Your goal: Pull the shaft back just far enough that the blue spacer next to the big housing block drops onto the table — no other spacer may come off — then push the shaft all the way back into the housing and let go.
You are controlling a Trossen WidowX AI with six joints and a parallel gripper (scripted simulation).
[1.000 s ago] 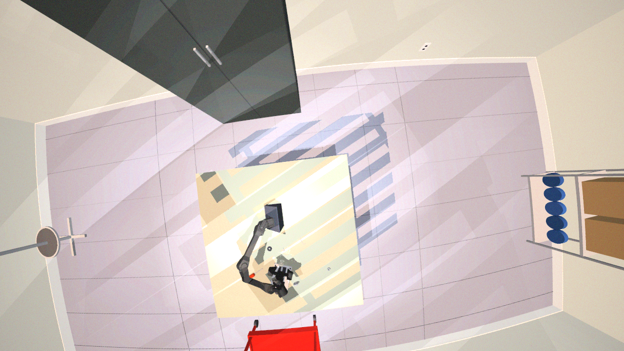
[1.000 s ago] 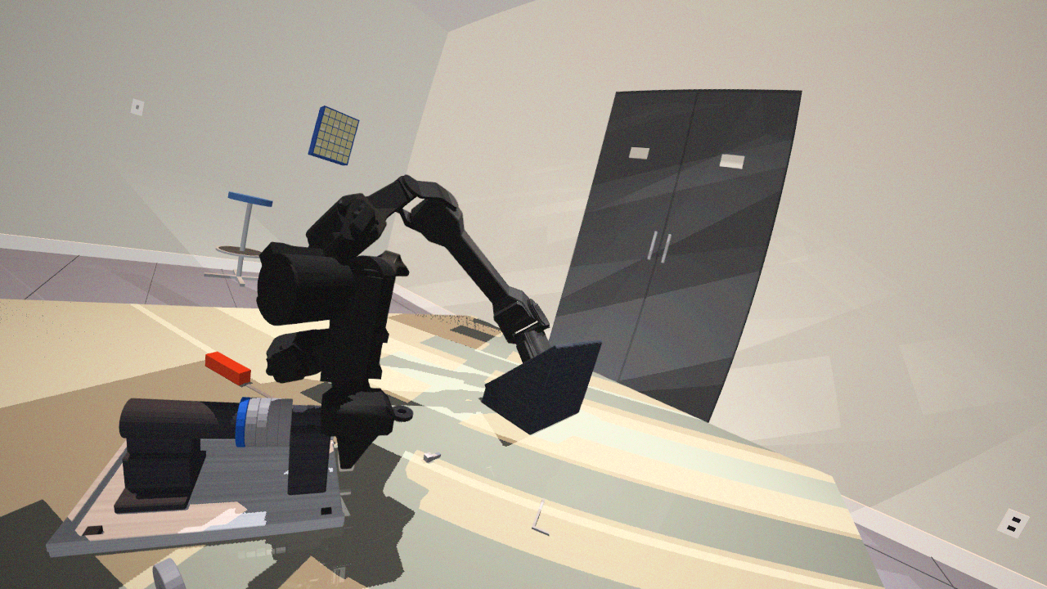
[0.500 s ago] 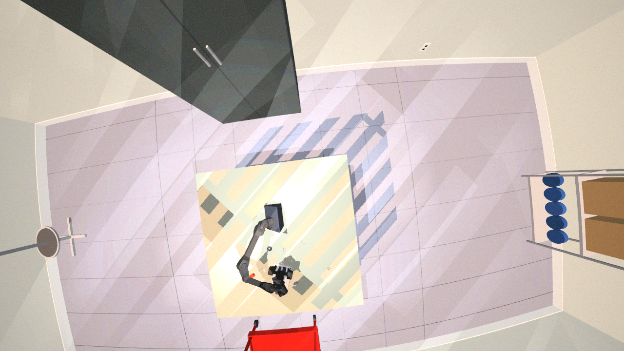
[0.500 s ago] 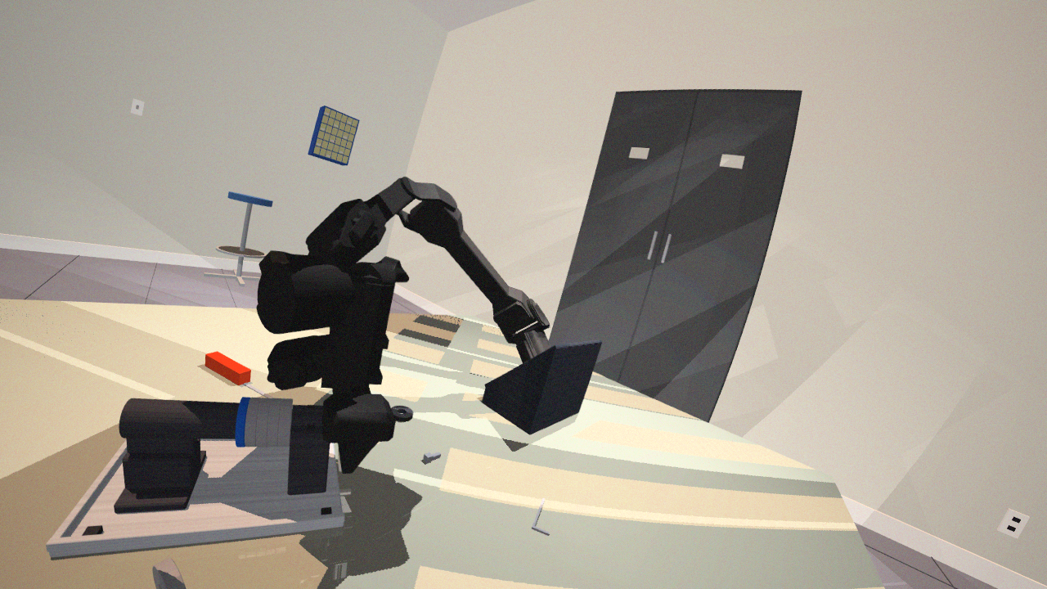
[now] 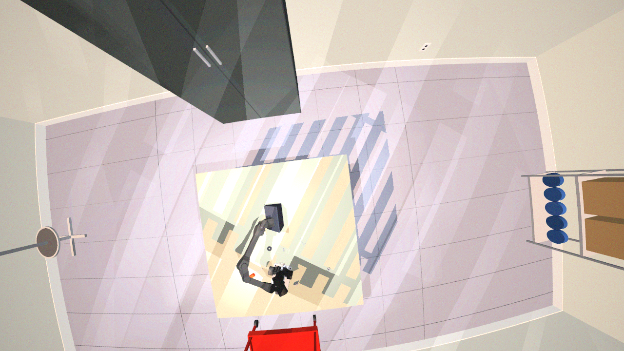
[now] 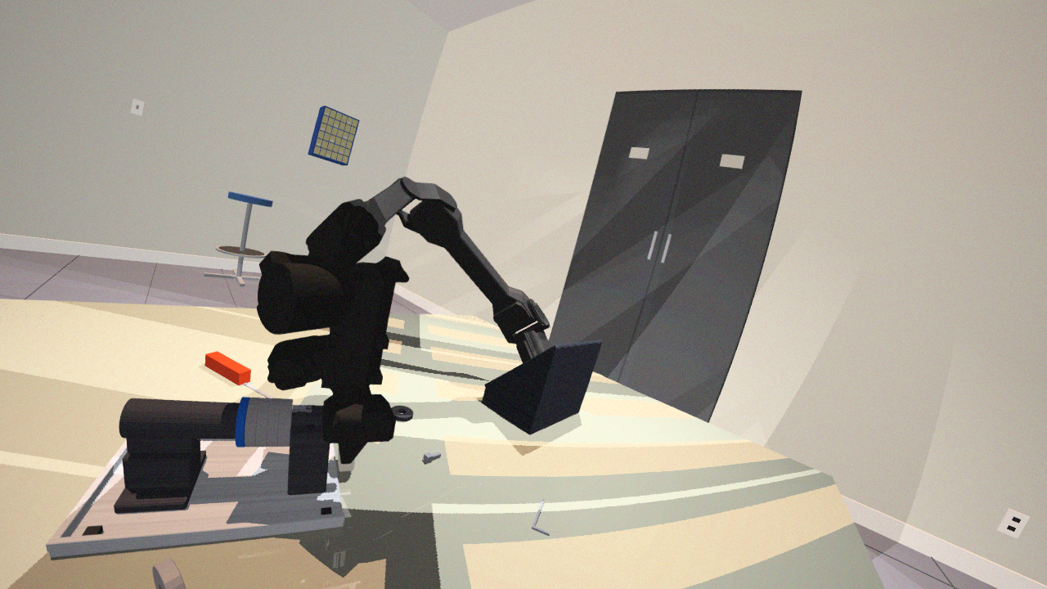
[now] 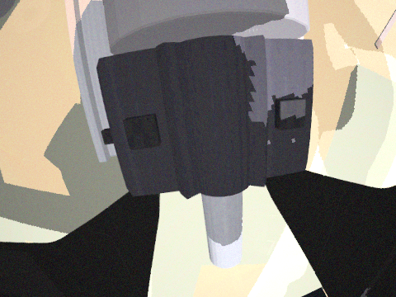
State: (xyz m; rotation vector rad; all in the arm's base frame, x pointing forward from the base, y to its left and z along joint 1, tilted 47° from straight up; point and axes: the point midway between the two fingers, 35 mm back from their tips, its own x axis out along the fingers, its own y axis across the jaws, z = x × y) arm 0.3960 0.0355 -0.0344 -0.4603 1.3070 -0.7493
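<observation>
My gripper tip is 10 mm past the cream ring, 20 mm to the left of it and 30 mm above it. Also, from my gripper tip: grey shaft: 50 mm ahead, 10 mm to the right, 30 mm above; then blue spacer: 100 mm ahead, 20 mm to the right, 30 mm above; then bolt: 130 mm behind, 10 mm to the left, 40 mm below.
</observation>
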